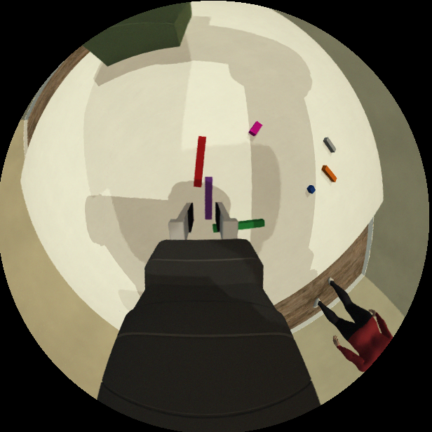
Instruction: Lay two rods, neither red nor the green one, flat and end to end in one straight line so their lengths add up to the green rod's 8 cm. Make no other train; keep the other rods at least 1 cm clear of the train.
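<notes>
The purple rod (208, 198) lies flat, its lower part between my fingers with a gap on each side. My gripper (204, 211) is partly open and holds nothing. The red rod (200, 161) lies up and left of the purple one, nearly parallel, their near ends side by side with a narrow gap. The green rod (251, 224) lies crosswise by the right finger, which hides part of it; its left end is close to the purple rod's lower end. A short magenta rod (255, 128) lies at upper right. Grey (329, 145) and orange (329, 173) rods and a small blue piece (311, 189) lie far right, apart.
A dark green block (145, 37) stands at the upper left of the pale table (55, 170). The table's wooden edge (345, 262) shows at lower right, with a person in a red top (370, 345) beyond it. Broad shadows cross the table.
</notes>
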